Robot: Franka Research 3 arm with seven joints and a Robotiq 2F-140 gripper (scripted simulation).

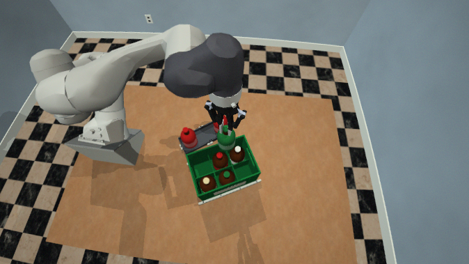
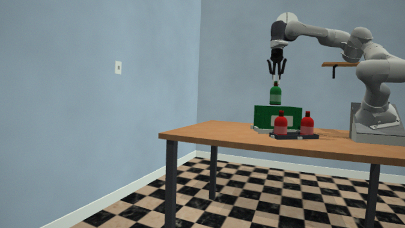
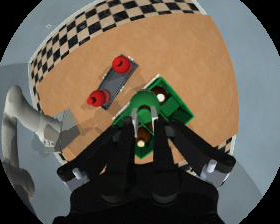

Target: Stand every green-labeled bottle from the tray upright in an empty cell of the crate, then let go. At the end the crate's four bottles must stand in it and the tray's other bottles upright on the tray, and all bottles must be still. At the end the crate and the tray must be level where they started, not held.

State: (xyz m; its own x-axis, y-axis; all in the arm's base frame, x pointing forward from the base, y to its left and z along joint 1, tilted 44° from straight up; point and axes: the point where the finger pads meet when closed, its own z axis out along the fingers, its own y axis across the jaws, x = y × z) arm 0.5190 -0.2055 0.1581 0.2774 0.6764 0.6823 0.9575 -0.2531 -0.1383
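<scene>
My hand is 90 mm above the green-labeled bottle. From my hand the other things lie so: green crate: 10 mm behind, 80 mm to the right, 270 mm below; then dark tray: 120 mm behind, 120 mm to the left, 340 mm below.
</scene>
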